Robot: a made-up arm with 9 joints. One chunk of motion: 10 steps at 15 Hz.
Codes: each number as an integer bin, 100 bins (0 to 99) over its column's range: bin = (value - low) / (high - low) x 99, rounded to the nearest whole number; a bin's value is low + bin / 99 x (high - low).
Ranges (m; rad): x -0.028..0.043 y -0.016..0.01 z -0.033..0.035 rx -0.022..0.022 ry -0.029..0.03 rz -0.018..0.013
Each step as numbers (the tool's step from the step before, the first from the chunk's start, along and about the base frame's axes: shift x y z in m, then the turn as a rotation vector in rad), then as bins.
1 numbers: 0.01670 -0.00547 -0.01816 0.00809 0.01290 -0.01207
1 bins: 62 40 22 68 70 19
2 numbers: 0.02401 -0.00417 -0.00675 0.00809 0.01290 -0.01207
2 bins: 73 45 38 68 70 19
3 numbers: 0.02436 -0.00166 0.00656 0.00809 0.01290 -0.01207
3 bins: 73 55 58 68 70 19
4 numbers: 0.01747 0.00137 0.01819 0.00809 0.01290 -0.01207
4 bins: 63 66 75 68 70 19
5 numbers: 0.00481 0.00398 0.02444 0.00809 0.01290 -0.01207
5 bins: 46 76 84 68 70 19
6 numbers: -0.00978 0.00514 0.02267 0.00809 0.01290 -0.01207
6 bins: 25 80 81 68 70 19
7 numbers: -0.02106 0.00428 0.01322 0.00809 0.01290 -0.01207
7 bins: 10 77 67 68 70 19
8 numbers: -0.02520 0.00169 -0.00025 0.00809 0.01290 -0.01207
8 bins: 4 67 48 68 70 19
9 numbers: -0.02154 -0.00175 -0.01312 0.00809 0.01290 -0.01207
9 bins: 9 54 29 68 70 19
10 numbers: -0.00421 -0.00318 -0.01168 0.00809 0.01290 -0.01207
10 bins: 33 49 31 68 70 19
